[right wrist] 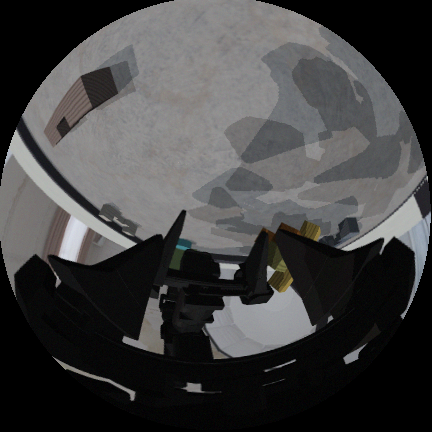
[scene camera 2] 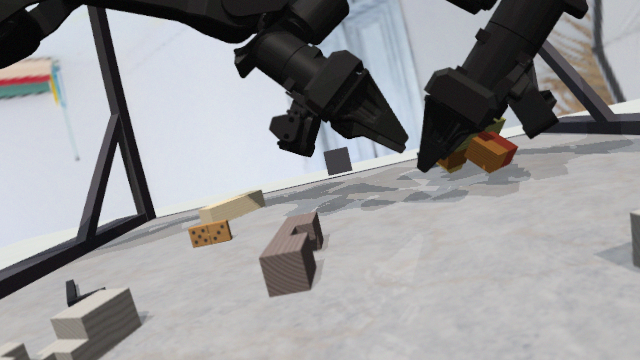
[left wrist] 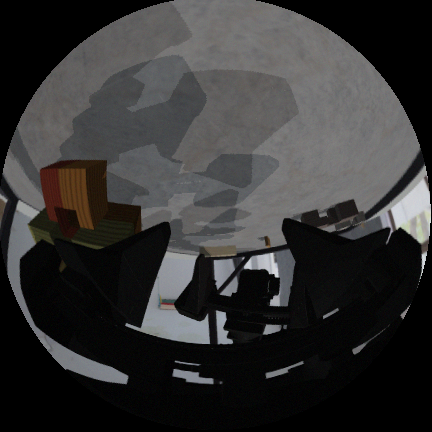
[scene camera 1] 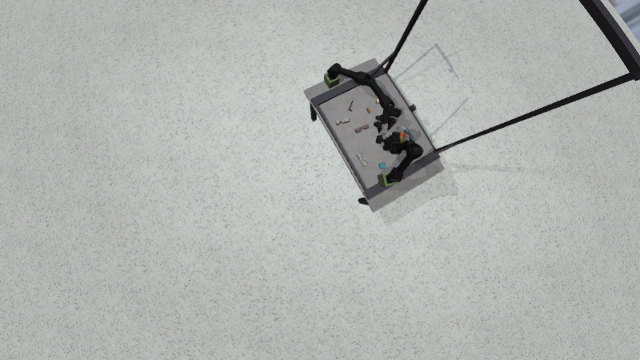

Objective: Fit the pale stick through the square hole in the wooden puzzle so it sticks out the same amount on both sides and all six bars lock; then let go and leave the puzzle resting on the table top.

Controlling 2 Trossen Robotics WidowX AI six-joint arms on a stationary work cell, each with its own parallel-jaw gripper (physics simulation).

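Frame: origin at the left arm's base, x ahead, y right, z down, level; millimetres.
Seen in the pictures: left gripper, fingertip midpoint: (right wrist: 229,222) (scene camera 2: 431,163) (left wrist: 227,225) (scene camera 1: 384,135); right gripper, fingertip midpoint: (right wrist: 220,238) (scene camera 2: 405,146) (left wrist: 246,260) (scene camera 1: 383,132); left arm's base at its link origin: (scene camera 1: 390,178); right arm's base at its link origin: (scene camera 1: 332,76).
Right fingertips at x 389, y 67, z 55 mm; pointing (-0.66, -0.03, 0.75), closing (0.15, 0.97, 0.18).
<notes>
Offsets run from my right fingertips to a thing's top centre.
The wooden puzzle (scene camera 1: 403,136) (scene camera 2: 492,151) (left wrist: 75,197), with orange, red and olive bars, is beside my left gripper, partly hidden by a finger; whether it touches the table is unclear. It also shows behind fingers in the right wrist view (right wrist: 311,230). The pale stick @[dx +288, dy +89, dz +34 mm] (scene camera 2: 232,205) (left wrist: 218,251) lies on the table, left of both grippers in scene camera 2, away from the puzzle. My left gripper (left wrist: 227,225) is open and empty, low over the table, with the puzzle outside its fingers. My right gripper (right wrist: 220,238) is open and empty, facing it above the table.
An orange domino @[dx +232, dy -59, dz +38 mm] (scene camera 2: 210,233) lies in front of the pale stick. A brown notched bar @[dx +79, dy -159, dz +34 mm] (scene camera 2: 290,260) (right wrist: 75,102) lies nearer the camera. A grey notched bar @[dx +173, dy -308, dz +34 mm] (scene camera 2: 107,317) and a black bracket @[dx +303, dy -187, dz +54 mm] (scene camera 2: 72,292) are at the left. A teal object @[dx -268, dy -60, dz +42 mm] (scene camera 1: 382,165) lies near the left arm's base.
</notes>
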